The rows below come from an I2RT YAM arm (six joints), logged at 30 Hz.
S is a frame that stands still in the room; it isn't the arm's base.
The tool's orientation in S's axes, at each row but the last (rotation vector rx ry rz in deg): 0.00, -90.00, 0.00; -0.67, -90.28, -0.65; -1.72, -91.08, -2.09; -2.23, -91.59, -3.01; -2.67, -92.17, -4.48
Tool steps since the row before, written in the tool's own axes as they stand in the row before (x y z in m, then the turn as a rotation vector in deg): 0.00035, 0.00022, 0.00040, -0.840, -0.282, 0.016; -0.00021, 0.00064, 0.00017, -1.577, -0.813, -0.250; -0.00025, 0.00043, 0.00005, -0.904, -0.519, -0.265; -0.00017, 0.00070, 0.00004, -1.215, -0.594, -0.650; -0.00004, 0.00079, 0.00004, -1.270, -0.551, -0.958
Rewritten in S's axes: -0.00040, 0.00022, 0.00035, -0.016, -0.282, -0.840; -0.00016, 0.00064, -0.00021, 0.246, -0.817, -1.576; -0.00003, 0.00043, -0.00025, 0.260, -0.526, -0.901; 0.00001, 0.00070, -0.00016, 0.649, -0.621, -1.202; 0.00002, 0.00079, -0.00002, 0.961, -0.602, -1.244
